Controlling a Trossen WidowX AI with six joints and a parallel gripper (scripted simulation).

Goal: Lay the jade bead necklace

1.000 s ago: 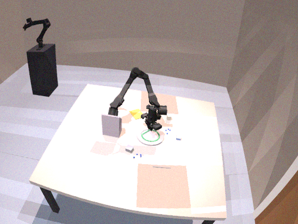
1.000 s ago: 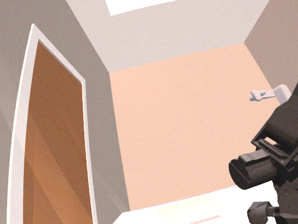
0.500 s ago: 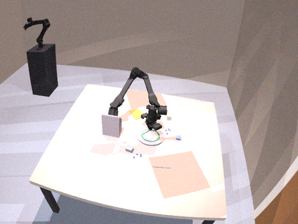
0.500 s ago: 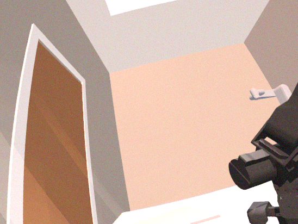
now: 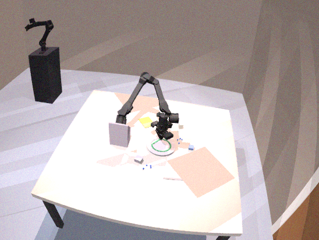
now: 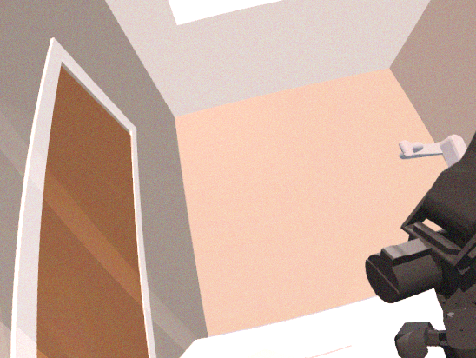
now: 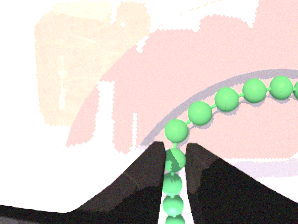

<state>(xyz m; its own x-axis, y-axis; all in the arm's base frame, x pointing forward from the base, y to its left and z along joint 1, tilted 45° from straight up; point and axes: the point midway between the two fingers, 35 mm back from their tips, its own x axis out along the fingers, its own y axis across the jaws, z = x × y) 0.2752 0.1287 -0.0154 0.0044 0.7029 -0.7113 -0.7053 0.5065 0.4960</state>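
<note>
My gripper tip is 1 cm short of the round white bead board, 6 cm to the left of it and 1 cm above it. Also, from my gripper tip: yellow sheet (13 cm behind, 19 cm to the left, 1 cm below); then blue block (22 cm ahead, 3 cm to the right, 1 cm below); then cream block (13 cm ahead, 19 cm to the left).
</note>
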